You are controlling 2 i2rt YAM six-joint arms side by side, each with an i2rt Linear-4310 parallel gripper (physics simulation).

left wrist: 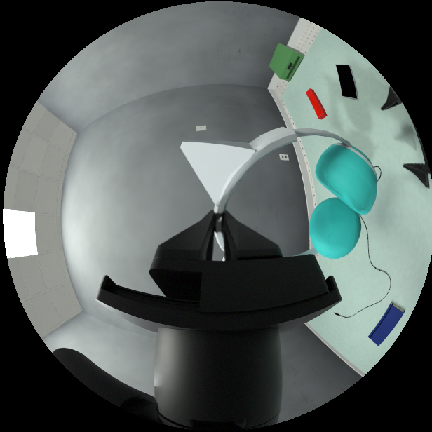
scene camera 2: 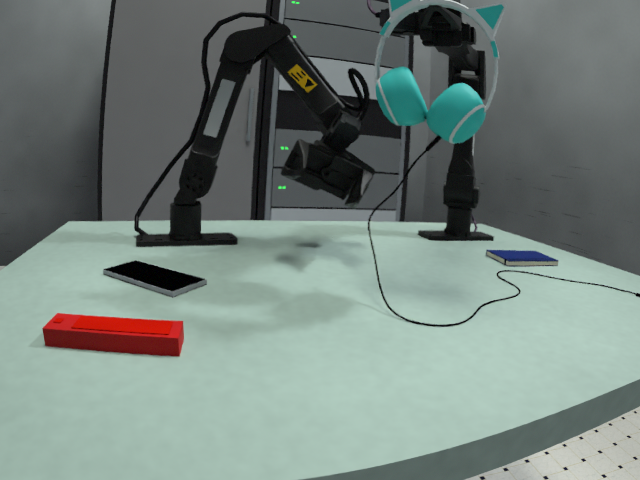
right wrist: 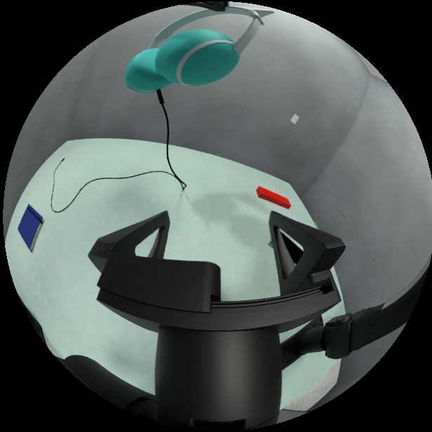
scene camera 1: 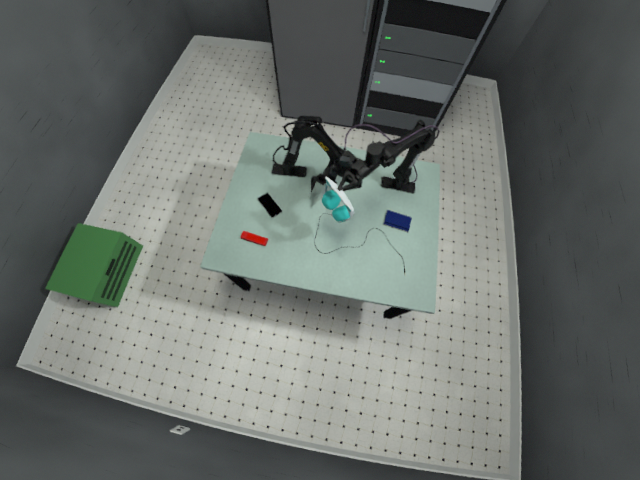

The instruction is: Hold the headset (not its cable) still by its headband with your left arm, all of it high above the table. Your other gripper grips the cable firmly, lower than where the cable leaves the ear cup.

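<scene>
The headset (scene camera 1: 330, 200) (scene camera 2: 457, 111) (left wrist: 345, 175) (right wrist: 200, 57) has teal ear cups and a white headband with cat ears. It hangs upright high above the table, cups down. My left gripper (scene camera 2: 440, 15) (left wrist: 218, 215) is shut on the top of the headband beside an ear. The thin black cable (scene camera 2: 444, 324) (left wrist: 390, 280) (right wrist: 168, 130) leaves the bottom of one cup, drops to the table and curves across it. My right gripper (scene camera 2: 356, 191) (right wrist: 218, 216) is open and empty, below the cups in height, apart from the cable; in scene camera 2 it is left of the cable.
On the table (scene camera 1: 289, 268) (scene camera 2: 310, 403) lie a black phone (scene camera 1: 269, 205) (scene camera 2: 155, 277), a red box (scene camera 1: 254, 238) (scene camera 2: 113, 334) and a blue book (scene camera 1: 397, 220) (scene camera 2: 522, 257). A green cabinet (scene camera 1: 85, 263) stands on the floor; server racks stand behind the arms.
</scene>
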